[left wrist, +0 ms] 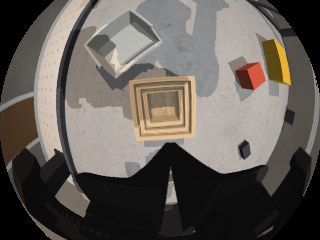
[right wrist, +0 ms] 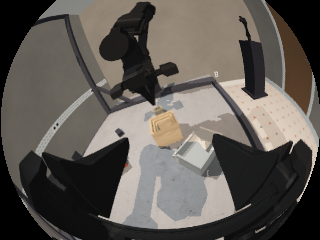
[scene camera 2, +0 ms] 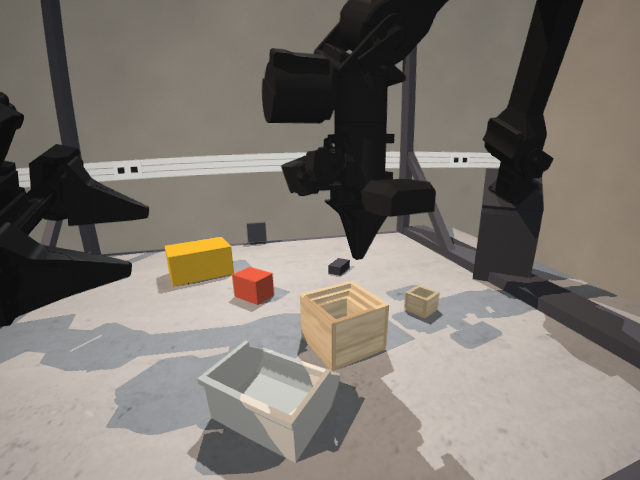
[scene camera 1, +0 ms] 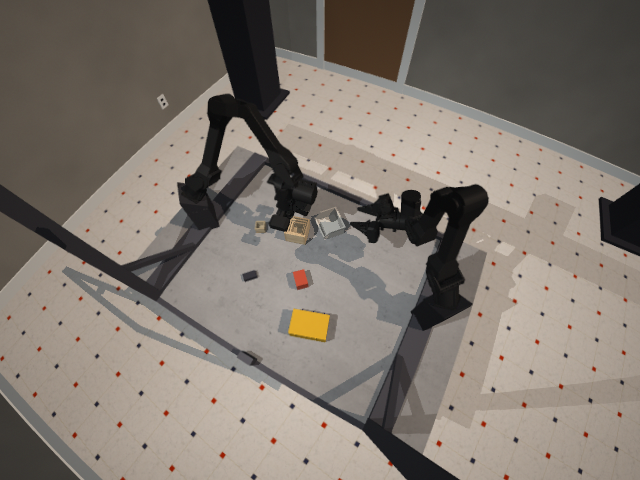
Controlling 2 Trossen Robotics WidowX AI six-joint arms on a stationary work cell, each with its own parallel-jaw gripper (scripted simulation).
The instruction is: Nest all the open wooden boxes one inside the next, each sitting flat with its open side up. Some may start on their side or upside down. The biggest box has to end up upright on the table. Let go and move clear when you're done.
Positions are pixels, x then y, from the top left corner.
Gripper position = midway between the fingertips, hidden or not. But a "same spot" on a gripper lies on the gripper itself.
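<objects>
My right gripper is out of frame in the left wrist view, but you'd find that right gripper in the right wrist view, in scene camera 1 and in scene camera 2 (141, 237). My left gripper is in the left wrist view and the right wrist view, and it's in scene camera 1 (289, 218) and scene camera 2 (357, 258) too. On my right gripper, (scene camera 1: 372, 209) and (right wrist: 244, 173) are the same spot. And on my left gripper, (left wrist: 205, 197) is the same spot as (right wrist: 142, 88).
</objects>
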